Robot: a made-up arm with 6 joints.
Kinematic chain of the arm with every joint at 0, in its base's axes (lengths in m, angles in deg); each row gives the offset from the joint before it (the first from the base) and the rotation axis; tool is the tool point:
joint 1: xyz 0 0 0.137 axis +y
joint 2: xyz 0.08 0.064 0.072 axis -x
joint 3: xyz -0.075 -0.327 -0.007 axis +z
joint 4: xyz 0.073 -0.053 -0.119 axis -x
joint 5: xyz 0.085 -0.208 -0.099 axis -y
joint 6: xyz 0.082 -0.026 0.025 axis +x
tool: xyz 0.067 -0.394 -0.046
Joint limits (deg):
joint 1: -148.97..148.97
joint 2: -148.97..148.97
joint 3: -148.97..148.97
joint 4: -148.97..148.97
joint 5: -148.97..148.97
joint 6: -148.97..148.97
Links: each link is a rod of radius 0.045 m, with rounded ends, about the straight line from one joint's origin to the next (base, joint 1, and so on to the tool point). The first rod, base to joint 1, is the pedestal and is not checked.
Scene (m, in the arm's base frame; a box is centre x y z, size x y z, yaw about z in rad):
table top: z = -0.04
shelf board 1: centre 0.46 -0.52 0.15 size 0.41 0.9 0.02 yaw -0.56
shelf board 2: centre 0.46 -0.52 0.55 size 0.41 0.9 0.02 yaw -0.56
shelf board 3: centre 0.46 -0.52 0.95 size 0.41 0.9 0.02 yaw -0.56
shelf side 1: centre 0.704 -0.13 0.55 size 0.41 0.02 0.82 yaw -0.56
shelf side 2: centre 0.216 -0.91 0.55 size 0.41 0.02 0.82 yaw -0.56
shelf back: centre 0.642 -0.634 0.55 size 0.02 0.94 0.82 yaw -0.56
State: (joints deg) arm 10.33 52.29 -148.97 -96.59 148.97 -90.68
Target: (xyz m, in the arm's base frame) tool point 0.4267 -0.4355 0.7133
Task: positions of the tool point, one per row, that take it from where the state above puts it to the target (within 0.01 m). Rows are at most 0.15 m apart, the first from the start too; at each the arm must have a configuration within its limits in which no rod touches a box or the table.
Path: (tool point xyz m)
1: 0.3395 -0.4699 0.3763
2: 0.2426 -0.4134 0.3780
3: 0.1150 -0.3718 0.3499
4: 0.1632 -0.3779 0.4680
5: 0.1938 -0.3524 0.5929
6: 0.2039 -0.2959 0.7133
7: 0.3196 -0.3622 0.7334
8: 0.4267 -0.4355 0.7133

